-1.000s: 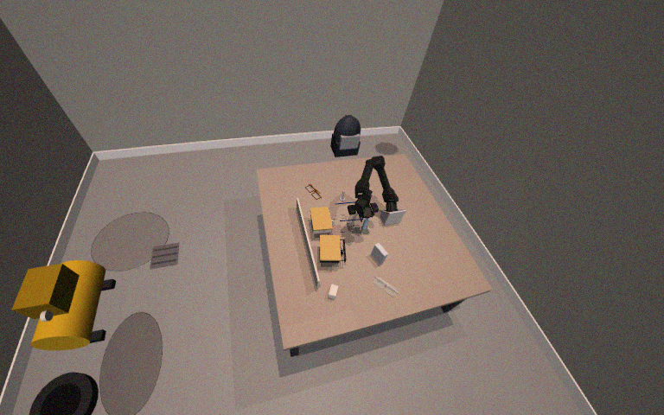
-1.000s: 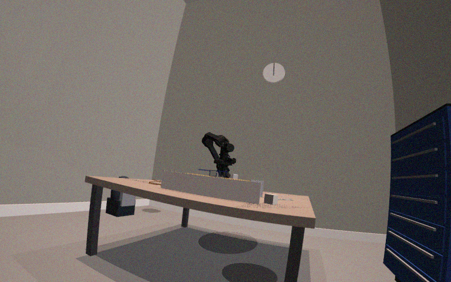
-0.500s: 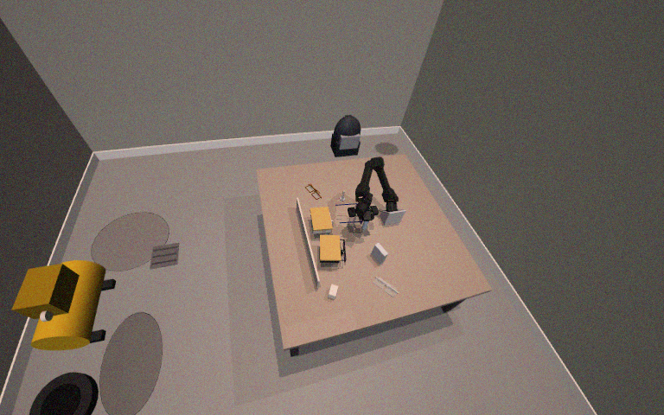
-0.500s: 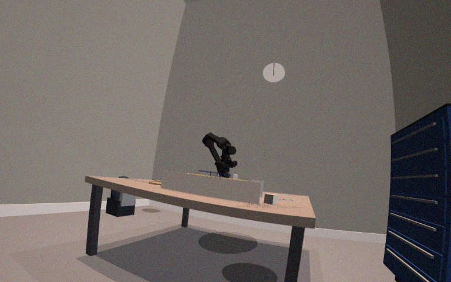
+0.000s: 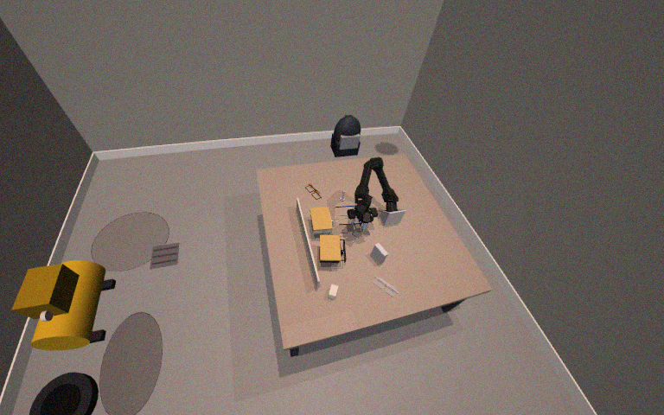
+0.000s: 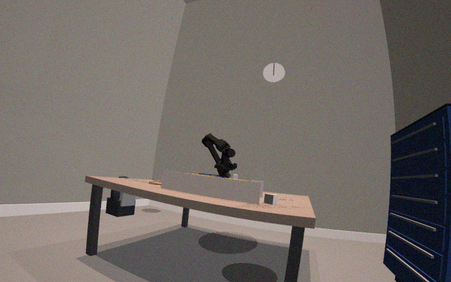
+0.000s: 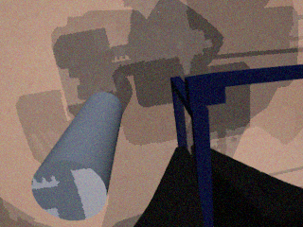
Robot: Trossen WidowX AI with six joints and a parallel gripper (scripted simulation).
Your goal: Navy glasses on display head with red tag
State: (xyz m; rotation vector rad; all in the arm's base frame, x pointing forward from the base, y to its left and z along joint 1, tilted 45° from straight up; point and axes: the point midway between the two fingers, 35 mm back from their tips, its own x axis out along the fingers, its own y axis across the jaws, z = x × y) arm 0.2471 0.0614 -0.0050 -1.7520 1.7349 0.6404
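Now: the small blue cylinder 50 mm behind my gripper tip and 40 mm below it. Round my gripper tip: grey box: 230 mm to the left, 60 mm behind, 40 mm below; long grey board: 360 mm ahead, 60 mm to the left, 40 mm below; upright peg: 270 mm to the right, 70 mm below, 30 mm ahead.
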